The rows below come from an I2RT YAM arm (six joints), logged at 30 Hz.
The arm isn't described. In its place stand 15 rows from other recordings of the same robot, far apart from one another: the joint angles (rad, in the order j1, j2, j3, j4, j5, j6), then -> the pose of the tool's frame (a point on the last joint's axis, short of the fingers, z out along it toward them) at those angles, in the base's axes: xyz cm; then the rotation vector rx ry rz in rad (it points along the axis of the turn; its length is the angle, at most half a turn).
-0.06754 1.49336 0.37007 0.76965 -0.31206 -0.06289 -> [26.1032 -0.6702 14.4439 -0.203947 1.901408 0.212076]
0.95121 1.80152 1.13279 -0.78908 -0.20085 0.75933 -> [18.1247 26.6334 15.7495 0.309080 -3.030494 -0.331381]
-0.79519 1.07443 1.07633 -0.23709 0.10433 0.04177 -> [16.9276 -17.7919 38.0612 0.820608 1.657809 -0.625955]
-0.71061 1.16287 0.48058 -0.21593 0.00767 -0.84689 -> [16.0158 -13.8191 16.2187 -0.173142 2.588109 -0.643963]
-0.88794 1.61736 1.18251 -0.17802 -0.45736 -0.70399 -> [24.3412 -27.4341 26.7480 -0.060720 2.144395 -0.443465]
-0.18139 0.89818 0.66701 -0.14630 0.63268 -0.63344 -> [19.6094 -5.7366 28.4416 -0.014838 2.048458 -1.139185]
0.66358 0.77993 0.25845 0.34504 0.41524 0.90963 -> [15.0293 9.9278 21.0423 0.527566 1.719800 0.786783]
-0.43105 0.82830 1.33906 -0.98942 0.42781 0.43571 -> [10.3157 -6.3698 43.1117 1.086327 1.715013 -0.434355]
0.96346 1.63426 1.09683 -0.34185 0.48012 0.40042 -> [21.0528 27.4122 22.1767 -0.447146 2.281067 0.085712]
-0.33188 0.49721 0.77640 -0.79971 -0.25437 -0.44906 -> [9.8439 -2.4449 31.0678 -0.274869 2.061601 -0.212155]
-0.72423 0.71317 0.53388 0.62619 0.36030 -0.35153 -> [11.8180 -12.1297 34.7944 0.555585 1.099441 -1.147887]
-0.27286 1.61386 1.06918 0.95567 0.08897 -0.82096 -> [35.7715 -10.3387 34.5359 -0.250119 1.195773 -1.014021]
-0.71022 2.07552 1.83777 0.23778 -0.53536 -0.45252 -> [39.4376 -31.5176 34.5196 -0.220328 1.576739 -0.491287]
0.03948 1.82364 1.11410 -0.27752 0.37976 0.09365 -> [37.0243 0.1418 16.5679 0.212357 2.499217 -0.430159]
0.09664 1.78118 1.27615 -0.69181 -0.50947 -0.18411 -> [35.3621 5.1725 20.7834 -0.504108 2.626885 0.672894]
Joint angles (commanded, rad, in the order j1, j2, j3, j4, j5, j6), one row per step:
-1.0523 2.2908 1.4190 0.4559 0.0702 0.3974
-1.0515 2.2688 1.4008 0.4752 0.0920 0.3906
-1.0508 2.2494 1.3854 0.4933 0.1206 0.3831
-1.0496 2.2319 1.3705 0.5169 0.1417 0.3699
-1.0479 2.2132 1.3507 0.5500 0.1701 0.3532
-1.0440 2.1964 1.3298 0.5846 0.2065 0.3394
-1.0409 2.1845 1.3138 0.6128 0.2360 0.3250
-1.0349 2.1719 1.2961 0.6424 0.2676 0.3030
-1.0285 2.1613 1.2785 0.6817 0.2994 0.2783
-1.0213 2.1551 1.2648 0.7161 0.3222 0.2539
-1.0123 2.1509 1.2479 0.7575 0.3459 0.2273
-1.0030 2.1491 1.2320 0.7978 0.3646 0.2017
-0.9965 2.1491 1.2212 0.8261 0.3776 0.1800
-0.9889 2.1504 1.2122 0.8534 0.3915 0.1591
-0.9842 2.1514 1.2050 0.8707 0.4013 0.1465
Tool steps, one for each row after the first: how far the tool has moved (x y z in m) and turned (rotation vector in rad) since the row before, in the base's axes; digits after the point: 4 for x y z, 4 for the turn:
-0.0018 0.0023 0.0069 -0.0269 0.0017 -0.0166
-0.0019 0.0019 0.0064 -0.0272 0.0047 -0.0231
-0.0013 0.0019 0.0061 -0.0310 0.0049 -0.0140
-0.0017 0.0026 0.0061 -0.0378 0.0068 -0.0199
-0.0012 0.0033 0.0050 -0.0360 0.0065 -0.0269
-0.0009 0.0025 0.0036 -0.0289 0.0079 -0.0216
0.0000 0.0035 0.0035 -0.0308 0.0148 -0.0195
0.0002 0.0035 0.0036 -0.0372 0.0127 -0.0195
0.0012 0.0032 0.0023 -0.0307 0.0131 -0.0109
0.0016 0.0040 0.0012 -0.0320 0.0138 -0.0104
0.0019 0.0040 0.0003 -0.0286 0.0130 -0.0061
0.0013 0.0027 -0.0002 -0.0197 0.0129 -0.0042
0.0019 0.0028 -0.0004 -0.0189 0.0122 -0.0044
0.0009 0.0019 -0.0007 -0.0104 0.0080 -0.0041

